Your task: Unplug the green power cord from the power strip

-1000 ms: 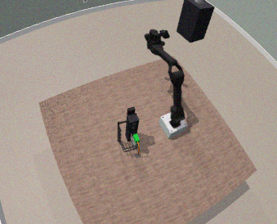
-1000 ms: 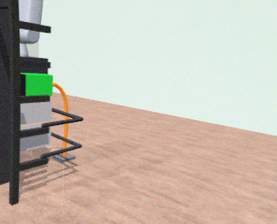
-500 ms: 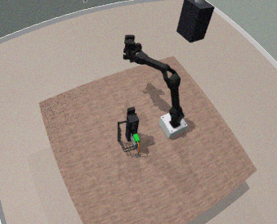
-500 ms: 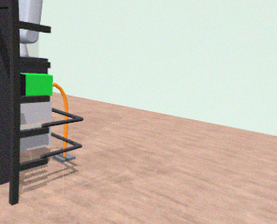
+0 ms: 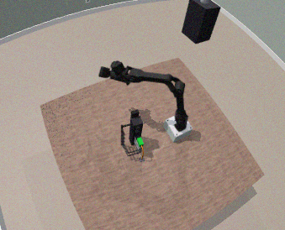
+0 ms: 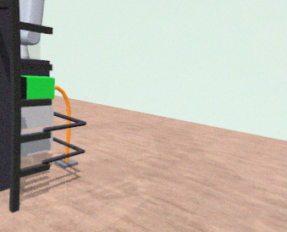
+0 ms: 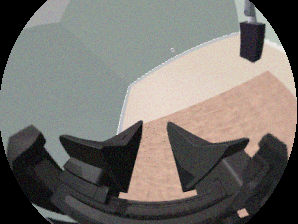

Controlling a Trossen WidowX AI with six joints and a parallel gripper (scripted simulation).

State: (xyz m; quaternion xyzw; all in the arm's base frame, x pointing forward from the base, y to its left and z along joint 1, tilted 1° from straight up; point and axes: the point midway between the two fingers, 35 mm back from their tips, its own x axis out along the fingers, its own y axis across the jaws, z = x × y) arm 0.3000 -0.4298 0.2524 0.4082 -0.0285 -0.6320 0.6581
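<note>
Right now the green plug is 420 mm to the left of my gripper tip and 180 mm below it.
</note>
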